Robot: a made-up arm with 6 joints.
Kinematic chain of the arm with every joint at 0, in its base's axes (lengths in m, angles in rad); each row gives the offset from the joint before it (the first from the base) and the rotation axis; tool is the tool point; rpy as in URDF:
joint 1: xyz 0 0 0.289 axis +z
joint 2: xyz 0 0 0 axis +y
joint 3: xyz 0.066 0 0.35 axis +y
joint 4: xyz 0.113 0 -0.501 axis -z
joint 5: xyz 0 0 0 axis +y
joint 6: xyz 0.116 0 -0.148 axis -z
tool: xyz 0 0 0 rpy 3.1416 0 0
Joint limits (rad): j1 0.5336..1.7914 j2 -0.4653..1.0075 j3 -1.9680..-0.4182 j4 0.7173..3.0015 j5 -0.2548..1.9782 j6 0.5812..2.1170
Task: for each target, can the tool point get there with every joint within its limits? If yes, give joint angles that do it. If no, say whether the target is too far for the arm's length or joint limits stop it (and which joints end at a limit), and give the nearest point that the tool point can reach.
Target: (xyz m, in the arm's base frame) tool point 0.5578 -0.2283 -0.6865
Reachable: no: too far | nearest point 0.3622 0.0766 -0.2394 | short by 0.575 m
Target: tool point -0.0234 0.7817 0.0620
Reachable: yes | joints 1.6542 0.7882 -1.6350 2.7808 -0.0164 0.8669
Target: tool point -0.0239 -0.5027 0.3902
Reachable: no: joint limits stop it (at a limit: joint 1, joint 2, joint 3, joint 5) | nearest point 0.0276 -0.0833 -0.0859 | short by 0.637 m
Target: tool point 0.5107 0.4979 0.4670
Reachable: yes | joints 0.7189 -0.0738 -1.0730 1.6553 0.8711 1.6956
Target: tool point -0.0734 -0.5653 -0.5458
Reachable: no: joint limits stop it (at a limit: joint 1, joint 2, joint 3) | nearest point 0.0809 -0.0707 -0.1697 | short by 0.640 m
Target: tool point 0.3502 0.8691 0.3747
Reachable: yes | joints 1.1329 0.6310 -1.7304 2.3740 1.0689 1.7048
